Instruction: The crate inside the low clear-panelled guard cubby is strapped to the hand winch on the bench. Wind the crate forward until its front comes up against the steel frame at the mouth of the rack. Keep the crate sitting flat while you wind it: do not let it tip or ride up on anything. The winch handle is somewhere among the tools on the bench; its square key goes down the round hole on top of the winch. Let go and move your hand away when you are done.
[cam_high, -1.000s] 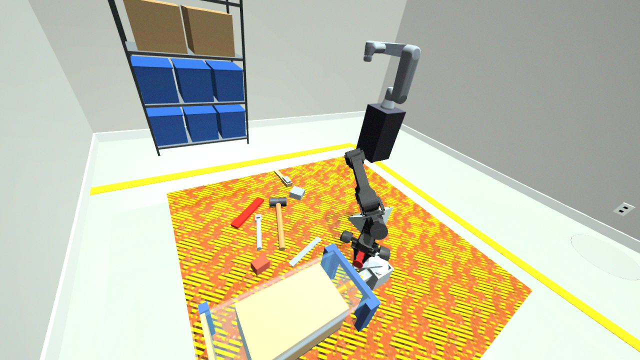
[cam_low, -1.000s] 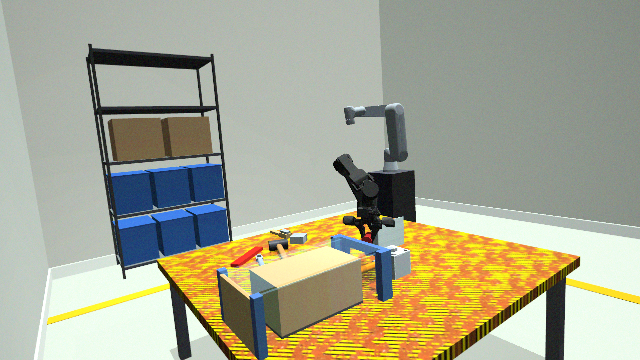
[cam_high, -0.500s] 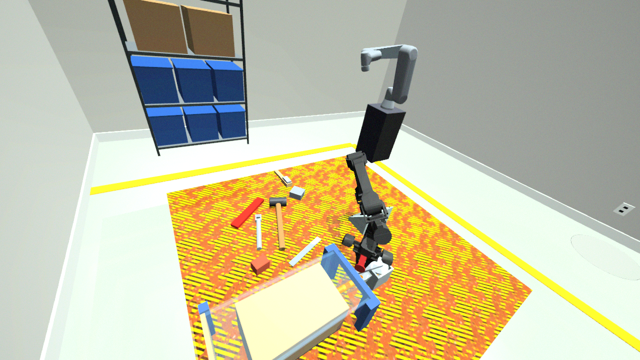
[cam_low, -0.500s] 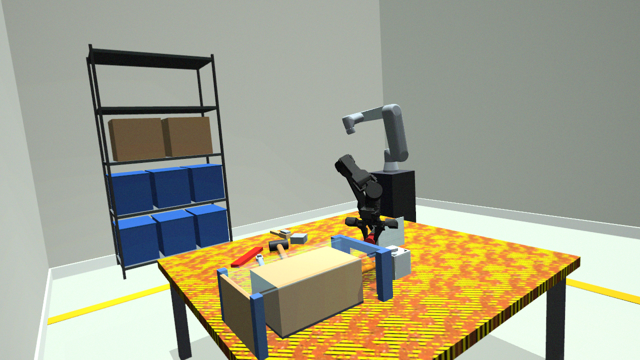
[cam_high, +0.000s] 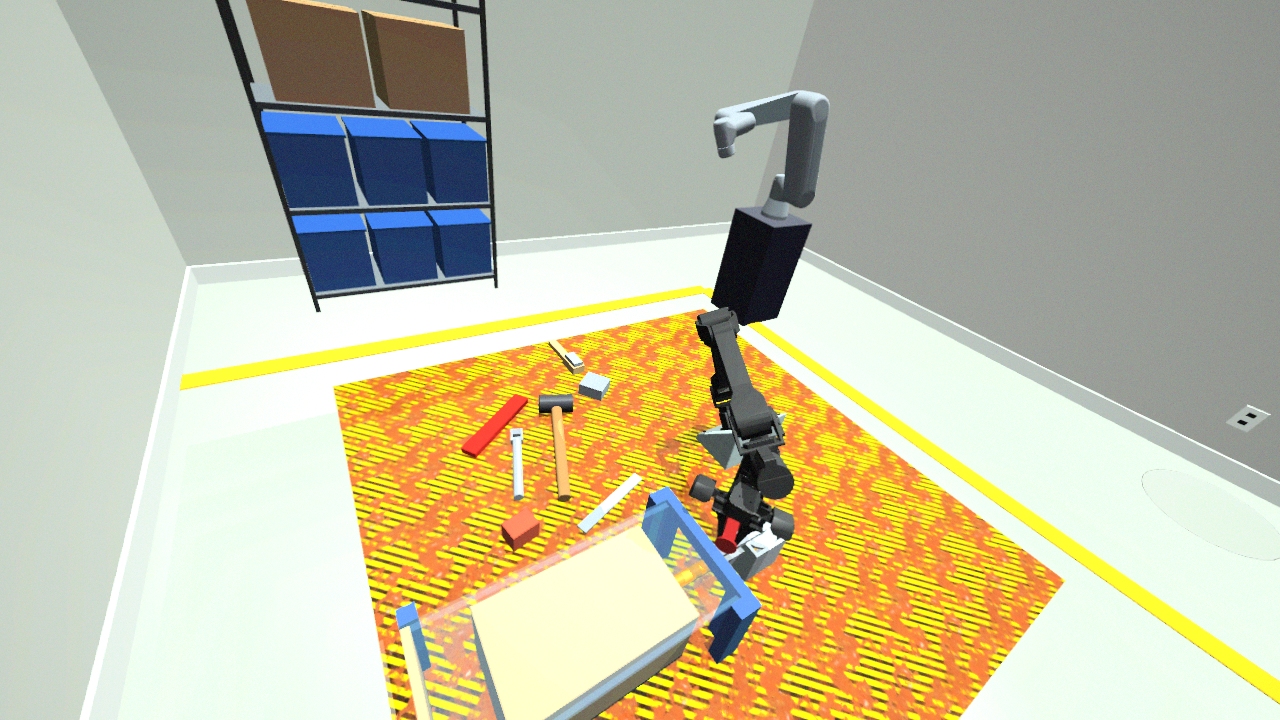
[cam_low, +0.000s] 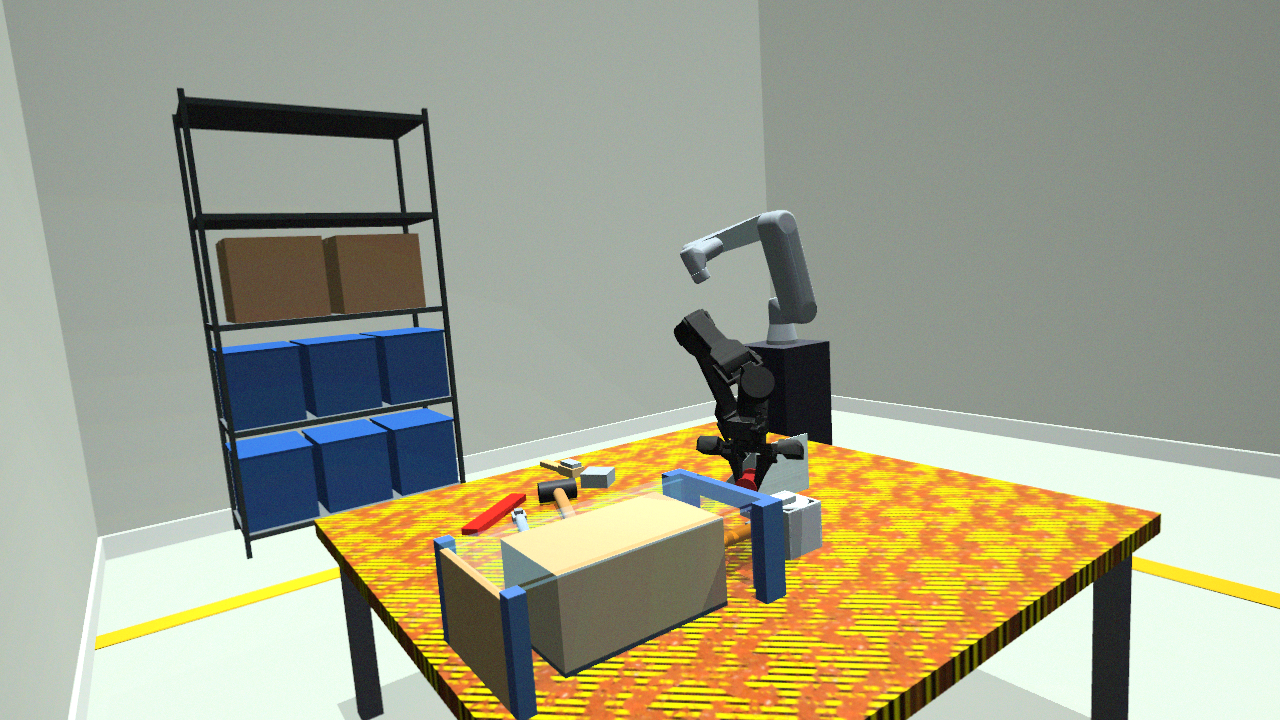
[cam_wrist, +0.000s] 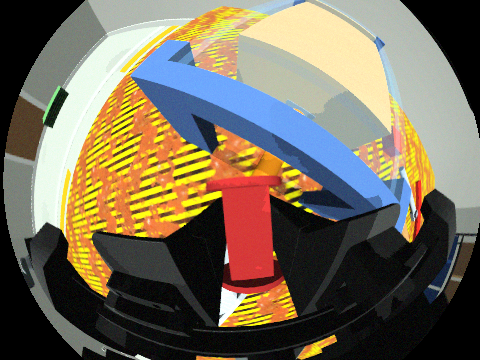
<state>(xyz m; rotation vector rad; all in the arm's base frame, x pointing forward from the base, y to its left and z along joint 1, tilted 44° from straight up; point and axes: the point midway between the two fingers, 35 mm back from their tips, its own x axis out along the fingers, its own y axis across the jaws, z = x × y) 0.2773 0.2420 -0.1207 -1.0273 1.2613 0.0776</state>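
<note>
Right now my gripper tip is 50 mm past the winch handle, 30 mm above it and 10 mm to the left of it. Also, from my gripper tip: red grip (10 mm to the right, 10 mm behind); blue steel frame (50 mm ahead, 30 mm below, 10 mm to the right); grey winch (130 mm behind, 100 mm below, 20 mm to the right).
</note>
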